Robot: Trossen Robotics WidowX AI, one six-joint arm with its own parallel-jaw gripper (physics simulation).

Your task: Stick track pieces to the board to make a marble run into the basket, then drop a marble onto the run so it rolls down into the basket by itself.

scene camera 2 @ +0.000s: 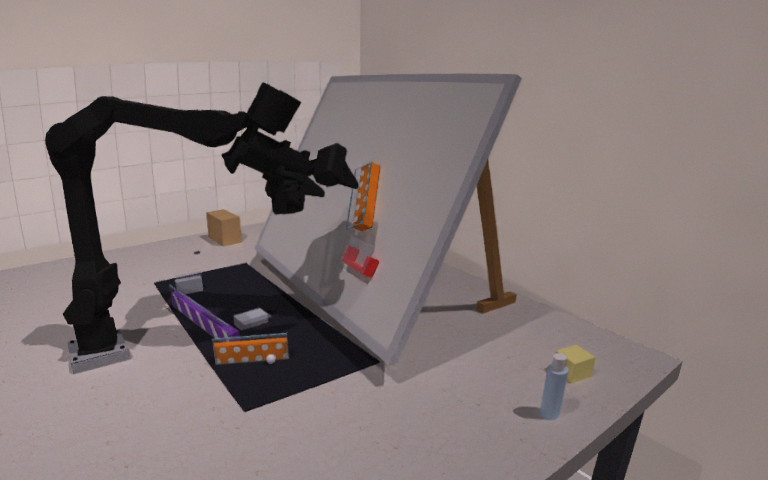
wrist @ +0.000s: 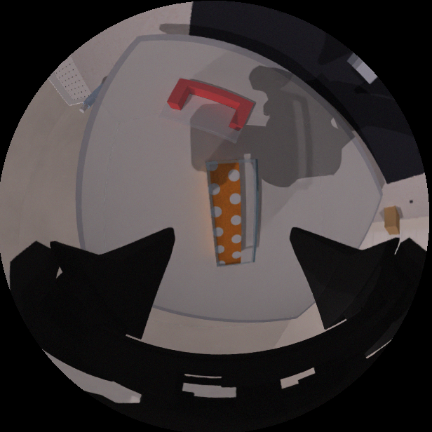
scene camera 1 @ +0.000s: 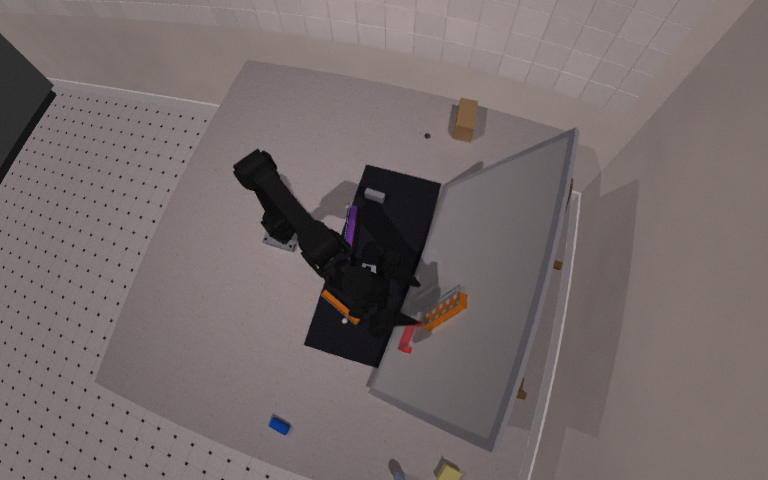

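Pixels of known places: gripper, between the fingertips: [scene camera 2: 340,190] [scene camera 1: 418,304]; arm's base, origin of its link: [scene camera 2: 97,345] [scene camera 1: 283,231].
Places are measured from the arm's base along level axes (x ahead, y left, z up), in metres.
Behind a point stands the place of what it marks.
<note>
My gripper [scene camera 1: 418,302] @(x 0.461, y -0.052, z 0.251 m) [scene camera 2: 339,190] @(x 0.461, y -0.052, z 0.251 m) [wrist: 234,233] is open and empty, its fingers apart in front of the tilted board [scene camera 1: 498,226] @(x 0.543, y 0.172, z 0.302 m) [scene camera 2: 424,130] @(x 0.605, y -0.097, z 0.358 m) [wrist: 150,175]. An orange track with white dots [scene camera 1: 450,312] @(x 0.530, y -0.039, z 0.261 m) [scene camera 2: 370,198] @(x 0.518, y -0.058, z 0.232 m) [wrist: 227,215] is on the board, set steeply, between the fingertips in the wrist view but apart from both. The red basket [scene camera 1: 406,338] @(x 0.472, y -0.119, z 0.150 m) [scene camera 2: 370,267] @(x 0.478, y -0.148, z 0.135 m) [wrist: 215,95] is on the board below its lower end. A second orange dotted track [scene camera 1: 338,305] @(x 0.264, y -0.113, z 0.015 m) [scene camera 2: 243,350] @(x 0.254, y -0.122, z 0.008 m) and a purple striped track [scene camera 1: 351,223] @(x 0.176, y 0.115, z 0.016 m) [scene camera 2: 203,315] @(x 0.202, y 0.018, z 0.019 m) rest on the black mat [scene camera 2: 294,373] @(x 0.325, y -0.186, z -0.016 m). The white marble [scene camera 1: 344,320] @(x 0.296, y -0.140, z -0.001 m) [scene camera 2: 270,358] @(x 0.295, y -0.146, z -0.003 m) is beside the second orange track.
Two pale grey blocks [scene camera 2: 188,283] @(x 0.188, y 0.222, z 0.009 m) [scene camera 2: 251,318] @(x 0.292, y 0.001, z 0.005 m) lie on the mat. A brown box [scene camera 1: 466,118] @(x 0.331, y 0.593, z 0.061 m) [scene camera 2: 224,227] @(x 0.320, y 0.553, z 0.037 m) stands at the back. A blue bottle [scene camera 2: 553,390] @(x 0.622, y -0.461, z 0.033 m), a yellow block [scene camera 1: 448,473] @(x 0.739, y -0.377, z 0.019 m) [scene camera 2: 576,363] @(x 0.727, y -0.407, z 0.018 m) and a blue block [scene camera 1: 279,425] @(x 0.285, y -0.483, z 0.010 m) are on the table. A wooden leg [scene camera 2: 490,237] @(x 0.747, y -0.126, z 0.148 m) supports the board.
</note>
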